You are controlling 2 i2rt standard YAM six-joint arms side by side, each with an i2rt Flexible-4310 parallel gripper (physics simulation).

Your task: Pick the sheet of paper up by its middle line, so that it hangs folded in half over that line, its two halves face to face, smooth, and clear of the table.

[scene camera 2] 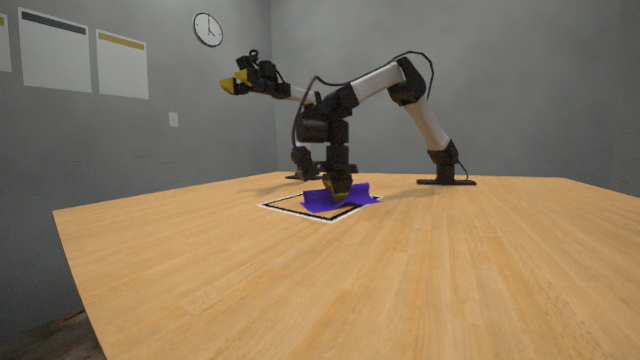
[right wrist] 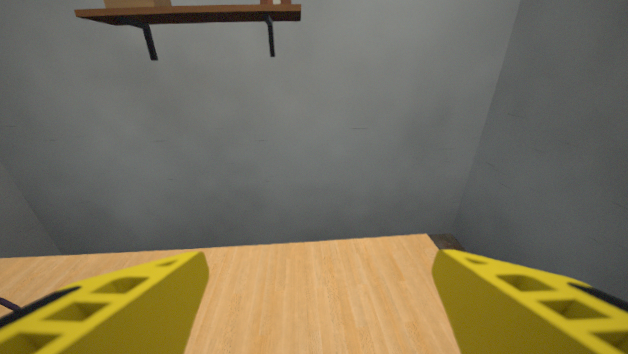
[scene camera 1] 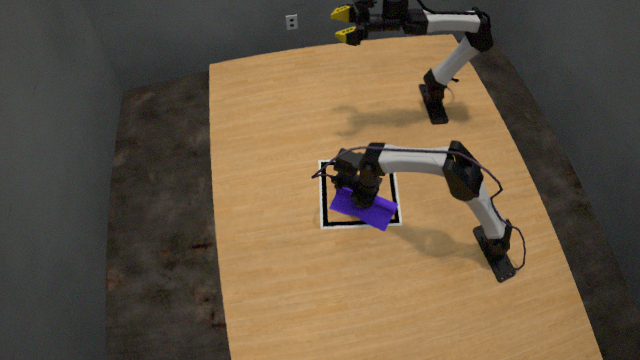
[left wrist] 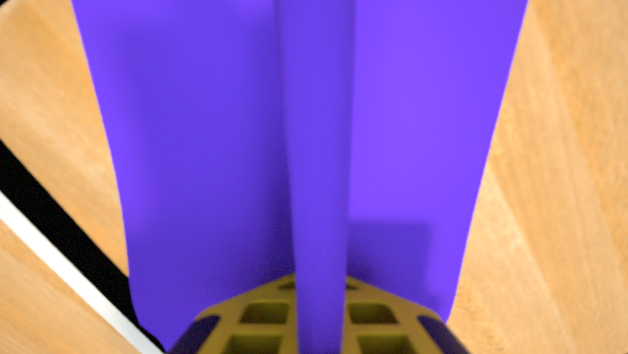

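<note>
The purple sheet of paper [scene camera 1: 381, 215] [scene camera 2: 364, 193] [left wrist: 410, 125] is raised into a narrow ridge along its middle. Its two halves spread outward to either side, low at the table; whether their edges touch it is hard to tell. My left gripper [scene camera 1: 363, 202] [scene camera 2: 340, 198] [left wrist: 316, 283] points straight down and is shut on the ridge, one fingertip on each side. In the left wrist view the ridge runs up the picture from between the fingers. My right gripper [scene camera 1: 342, 24] [scene camera 2: 234, 81] [right wrist: 319, 261] is open and empty, high above the far part of the table.
A square outline in black and white [scene camera 1: 323, 200] [scene camera 2: 295, 213] [left wrist: 55, 225] lies on the wooden table [scene camera 1: 280, 280] [scene camera 2: 400, 280] [right wrist: 320, 300], partly under the paper. The left arm reaches over it from its base [scene camera 1: 495, 252] [scene camera 2: 446, 175]. A wall shelf [right wrist: 200, 16] shows in the right wrist view.
</note>
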